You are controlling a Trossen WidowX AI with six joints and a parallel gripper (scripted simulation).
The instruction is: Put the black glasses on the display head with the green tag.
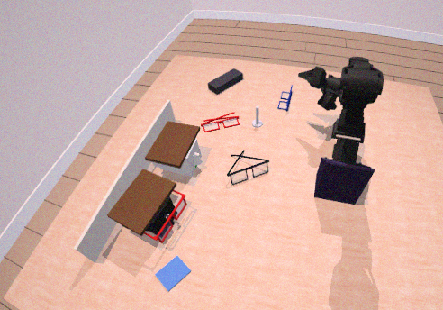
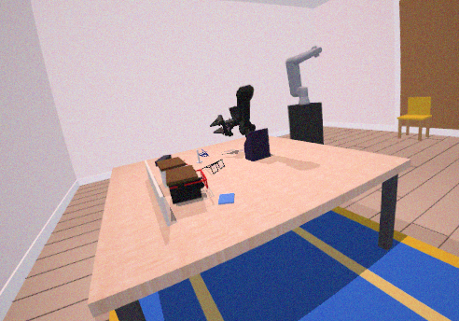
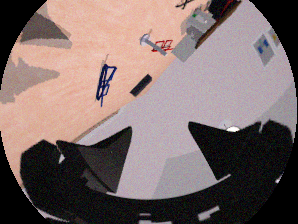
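Now: the white stand 14 cm ahead of my gripper tip, 9 cm to the left of it and 16 cm below it. The rest, counted from my gripper tip: dark case 35 cm ahead, 12 cm to the right, 17 cm below; then display head 29 cm ahead, 57 cm to the left, 13 cm below; then blue card 18 cm ahead, 69 cm to the left, 18 cm below.
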